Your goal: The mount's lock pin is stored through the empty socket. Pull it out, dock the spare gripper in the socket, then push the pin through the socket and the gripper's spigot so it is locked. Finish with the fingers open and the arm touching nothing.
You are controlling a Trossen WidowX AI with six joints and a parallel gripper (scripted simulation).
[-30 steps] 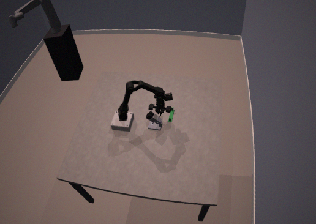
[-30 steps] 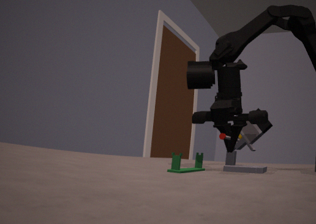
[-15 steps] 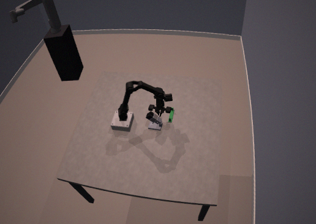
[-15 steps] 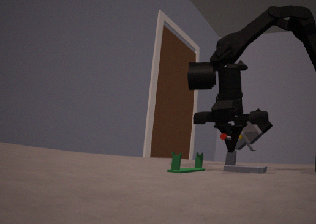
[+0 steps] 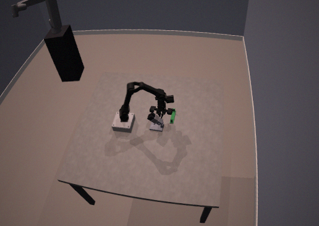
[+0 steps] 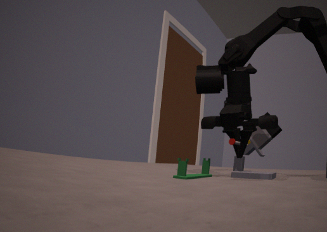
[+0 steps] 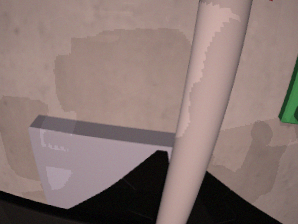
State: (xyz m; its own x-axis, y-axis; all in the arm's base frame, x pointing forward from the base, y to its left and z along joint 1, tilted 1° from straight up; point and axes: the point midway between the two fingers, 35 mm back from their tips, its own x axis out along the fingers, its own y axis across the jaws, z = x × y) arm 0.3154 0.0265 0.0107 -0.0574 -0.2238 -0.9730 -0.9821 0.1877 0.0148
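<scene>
Right now the grey mount is 60 mm to the right of my gripper tip and 20 mm behind it. Also, from my gripper tip: green cradle: 100 mm ahead, 50 mm to the left, 30 mm below; spare gripper: 60 mm above, 50 mm to the right, 50 mm behind.
</scene>
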